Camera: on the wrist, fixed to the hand. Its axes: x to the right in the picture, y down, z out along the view.
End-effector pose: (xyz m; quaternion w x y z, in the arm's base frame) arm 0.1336 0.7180 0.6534 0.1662 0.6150 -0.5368 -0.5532
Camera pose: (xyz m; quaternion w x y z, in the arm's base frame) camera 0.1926 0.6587 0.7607 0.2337 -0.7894 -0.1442 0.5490
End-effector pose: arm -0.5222 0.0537 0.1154 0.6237 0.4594 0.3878 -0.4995
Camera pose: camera -0.4501 0.1691 0.1138 0.1003 -0.0384 0.6460 -0.7558
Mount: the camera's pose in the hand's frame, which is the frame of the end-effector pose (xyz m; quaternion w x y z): -0.0149 0.0794 -0.1095 0.6729 -0.0996 -0.0024 -0.7329
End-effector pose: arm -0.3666 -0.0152 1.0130 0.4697 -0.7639 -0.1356 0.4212
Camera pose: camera -0.3062 -0.1317 0.9770 0.5484 -0.4605 -0.6942 -0.0725
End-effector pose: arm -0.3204 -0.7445 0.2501 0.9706 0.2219 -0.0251 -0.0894
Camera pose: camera -0.3125 -0.6248 0.1859 0.6097 0.0708 0.1523 -0.7746
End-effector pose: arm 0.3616 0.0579 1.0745 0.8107 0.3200 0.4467 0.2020
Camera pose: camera 0.2571 0.1425 1.0955 0.7266 -0.1923 0.5131 -0.4145
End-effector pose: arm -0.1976 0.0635 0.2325 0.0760 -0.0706 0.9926 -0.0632
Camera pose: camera -0.2109 0.1563 0.3312 0.0002 -0.7828 0.6223 0.0008
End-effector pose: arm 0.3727 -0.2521 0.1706 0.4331 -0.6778 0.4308 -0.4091
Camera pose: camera 0.2485 -0.2839 0.1251 0.0749 0.8160 0.1672 0.5482
